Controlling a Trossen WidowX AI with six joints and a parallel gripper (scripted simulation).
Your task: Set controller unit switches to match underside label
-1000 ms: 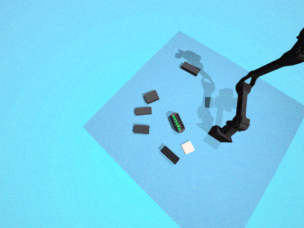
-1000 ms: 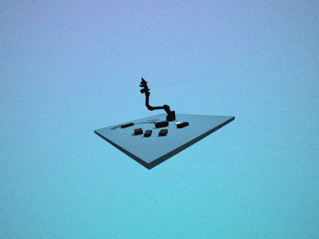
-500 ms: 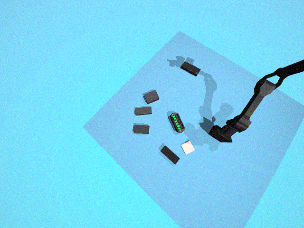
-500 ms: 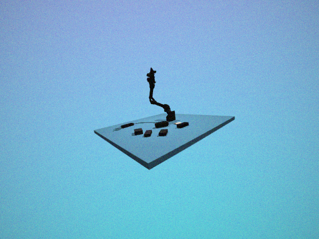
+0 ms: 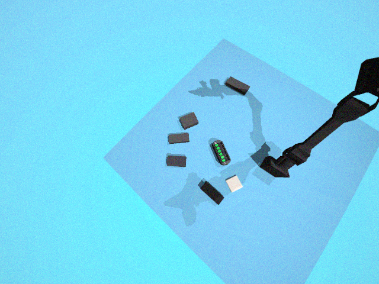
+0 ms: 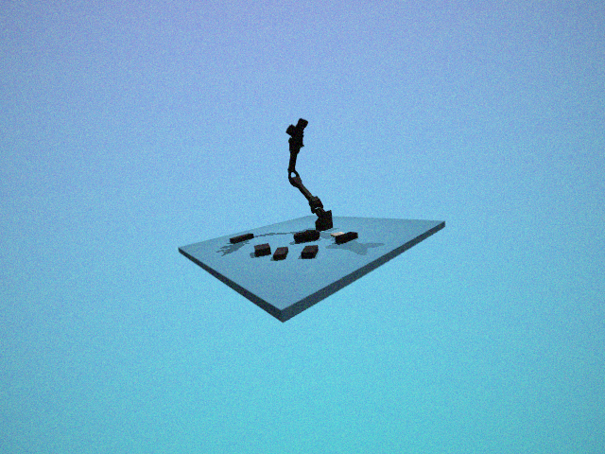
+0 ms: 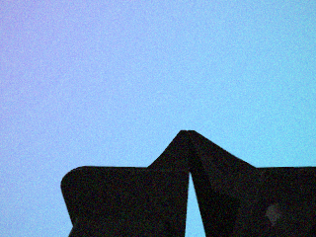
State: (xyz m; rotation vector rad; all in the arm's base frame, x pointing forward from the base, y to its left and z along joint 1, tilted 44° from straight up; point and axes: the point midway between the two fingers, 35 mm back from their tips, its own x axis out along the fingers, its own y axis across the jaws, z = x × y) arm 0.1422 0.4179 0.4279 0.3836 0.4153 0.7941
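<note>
The white block lies 50 mm behind my gripper tip, 190 mm to the left of it and 690 mm below it.
</note>
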